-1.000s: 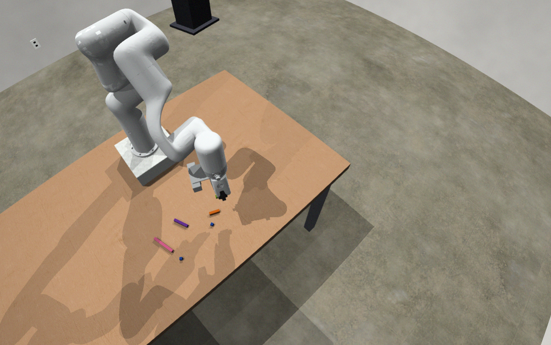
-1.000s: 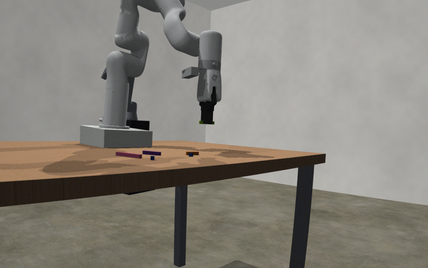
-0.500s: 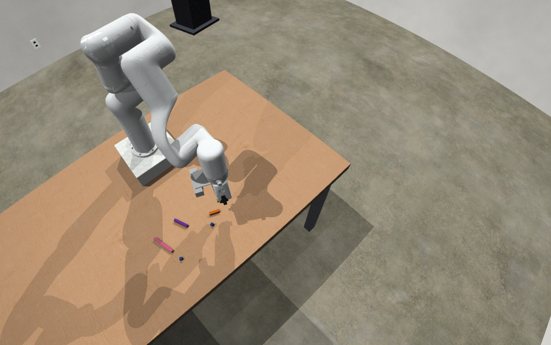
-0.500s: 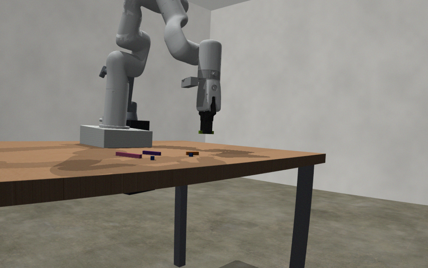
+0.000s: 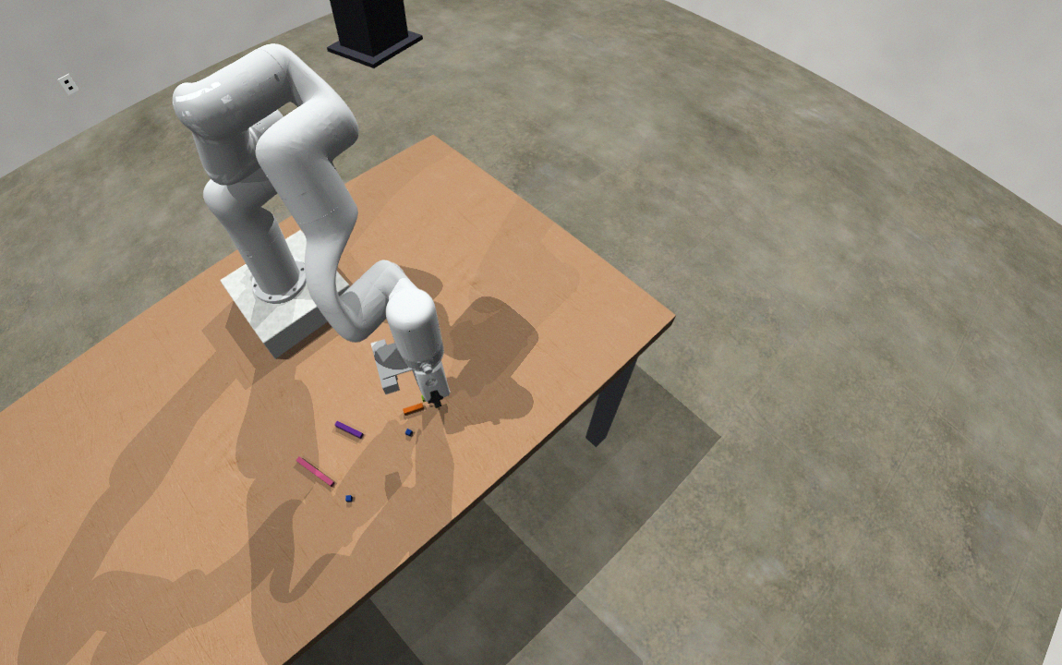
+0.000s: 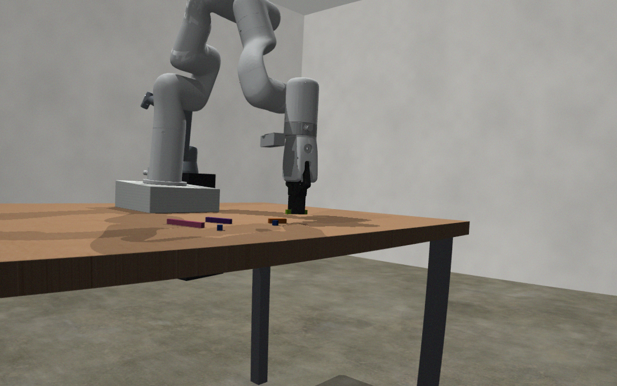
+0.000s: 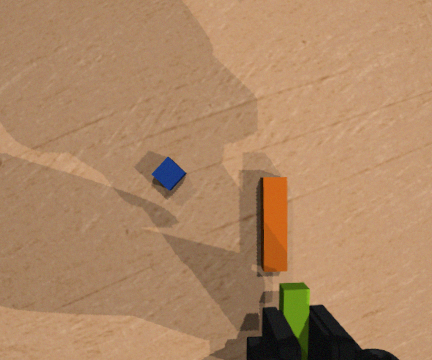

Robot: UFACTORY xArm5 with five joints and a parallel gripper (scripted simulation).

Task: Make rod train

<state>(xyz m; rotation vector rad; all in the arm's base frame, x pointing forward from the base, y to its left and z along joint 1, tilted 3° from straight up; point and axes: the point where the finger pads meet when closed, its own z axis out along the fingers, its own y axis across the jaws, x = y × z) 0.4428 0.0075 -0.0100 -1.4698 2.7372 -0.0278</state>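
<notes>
Now: the orange rod 20 mm behind my hand, 40 mm to the right of it and 40 mm below it. From my hand the other things lie so: pink rod: 90 mm behind, 260 mm to the right, 40 mm below; purple rod: 100 mm behind, 150 mm to the right, 40 mm below; lime rod: 20 mm below.
</notes>
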